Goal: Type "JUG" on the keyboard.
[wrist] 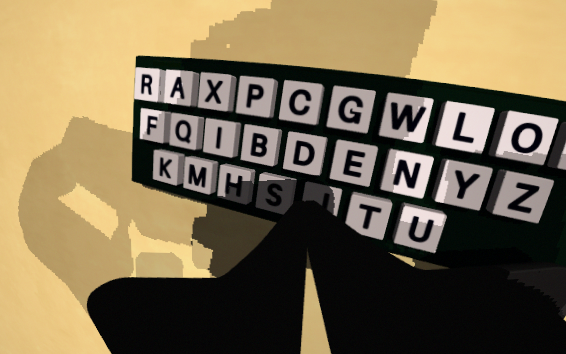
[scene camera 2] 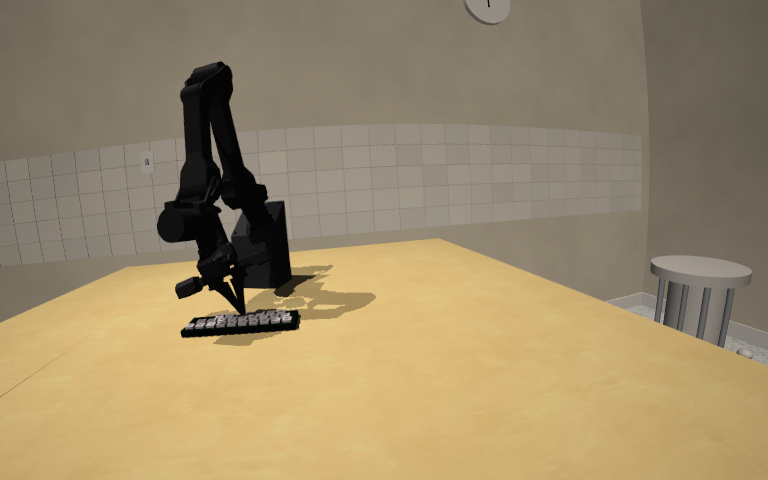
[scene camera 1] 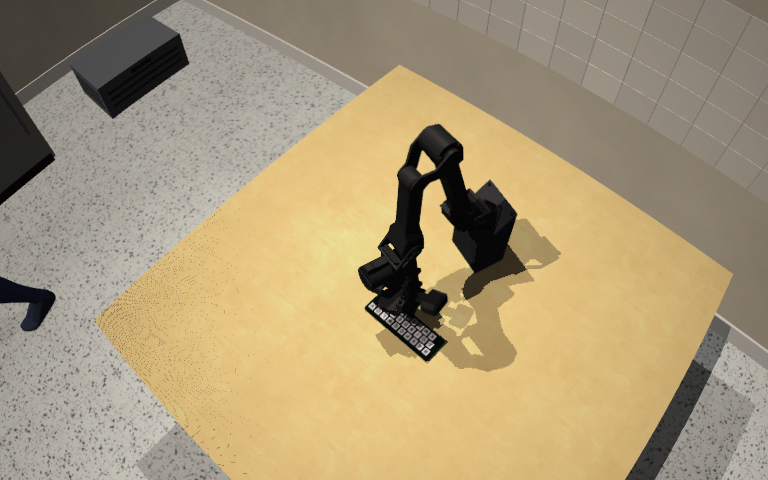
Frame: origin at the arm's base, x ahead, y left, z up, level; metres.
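Where they show: gripper, fingertip midpoint: (wrist: 304,210) (scene camera 2: 243,314) (scene camera 1: 411,317); arm's base, link origin: (scene camera 2: 259,218) (scene camera 1: 487,215).
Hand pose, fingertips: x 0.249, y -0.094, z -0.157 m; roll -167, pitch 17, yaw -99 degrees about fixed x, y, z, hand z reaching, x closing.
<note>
Each offset is from my fingertips to the top centre of the thing. Level surfaces: height alone.
A dark green keyboard {dx +0.022, dy -0.009, dz +0.003 m} (scene camera 1: 416,335) (scene camera 2: 242,328) (wrist: 500,235) with pale lettered keys lies flat on the table. My gripper (scene camera 1: 410,317) (scene camera 2: 242,311) (wrist: 304,210) is shut and empty, pointing down at the keyboard. In the wrist view its joined tips cover the lower part of the J key {dx +0.002, dy -0.007, dz -0.001 m} (wrist: 327,196), which is partly in shadow between S and T. The tips are very close to J; whether they touch it cannot be told. The U key {dx -0.012, dy -0.044, dz +0.003 m} (wrist: 419,230) is to the right of T in the same row. The G key {dx +0.037, dy -0.026, dz +0.003 m} (wrist: 351,110) is in the far row, between C and W.
The keyboard rests on a wooden table {dz -0.015 m} (scene camera 1: 294,271) (scene camera 2: 453,367). The arm's base (scene camera 1: 484,234) (scene camera 2: 263,243) stands on the table behind it. Off the table are a grey stool (scene camera 2: 700,268), a dark box-shaped unit (scene camera 1: 130,62) and part of a person's leg (scene camera 1: 39,308).
</note>
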